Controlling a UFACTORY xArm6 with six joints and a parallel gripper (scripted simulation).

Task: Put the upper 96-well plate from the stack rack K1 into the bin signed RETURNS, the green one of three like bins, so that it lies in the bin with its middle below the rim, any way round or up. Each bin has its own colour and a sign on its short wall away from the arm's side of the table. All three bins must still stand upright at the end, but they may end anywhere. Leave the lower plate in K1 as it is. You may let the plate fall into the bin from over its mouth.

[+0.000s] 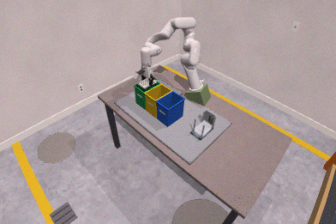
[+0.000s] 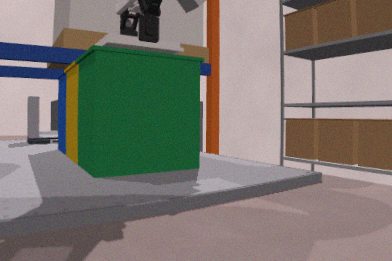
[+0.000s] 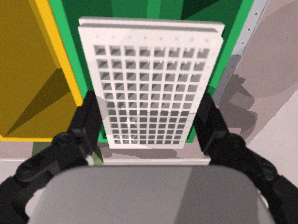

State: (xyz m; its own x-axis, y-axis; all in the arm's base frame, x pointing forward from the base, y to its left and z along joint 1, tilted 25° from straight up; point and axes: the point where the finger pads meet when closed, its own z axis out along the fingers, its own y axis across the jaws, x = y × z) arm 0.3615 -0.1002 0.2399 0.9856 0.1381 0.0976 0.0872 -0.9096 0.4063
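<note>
Now: hand 10 mm above the white 96-well plate. The rest, counted from my hand: green bin: 120 mm below; blue bin: 260 mm to the left, 120 mm below, 20 mm behind; yellow bin: 130 mm to the left, 120 mm below, 10 mm behind.
</note>
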